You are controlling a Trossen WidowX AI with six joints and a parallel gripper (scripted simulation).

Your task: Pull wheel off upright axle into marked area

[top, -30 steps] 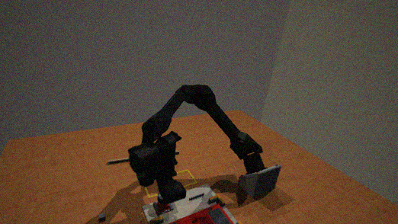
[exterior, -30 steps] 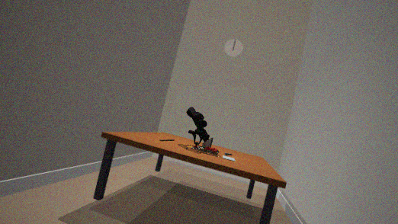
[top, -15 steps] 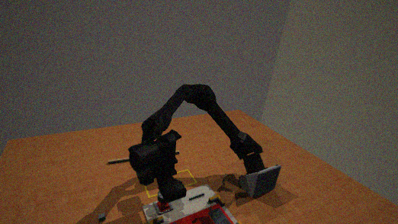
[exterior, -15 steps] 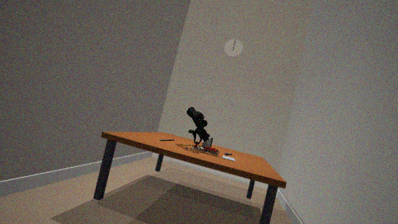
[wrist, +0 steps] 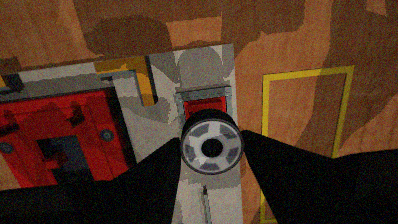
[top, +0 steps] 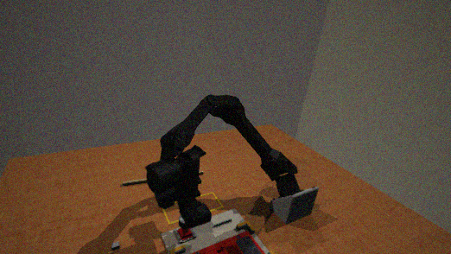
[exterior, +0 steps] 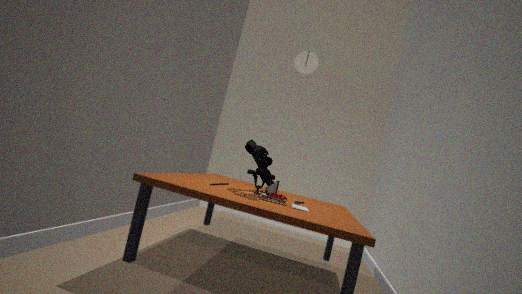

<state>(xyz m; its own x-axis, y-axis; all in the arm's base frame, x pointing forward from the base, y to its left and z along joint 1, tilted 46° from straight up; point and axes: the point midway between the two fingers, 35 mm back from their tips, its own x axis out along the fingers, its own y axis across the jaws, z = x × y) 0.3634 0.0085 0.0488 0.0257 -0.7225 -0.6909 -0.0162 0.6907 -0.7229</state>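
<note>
My gripper tip is now right at the wheel. Also, from my gripper tip: thin rod (28 cm to the right, 5 cm below, 2 cm behind); then grey base plate (10 cm to the left, 6 cm behind, 4 cm below).
</note>
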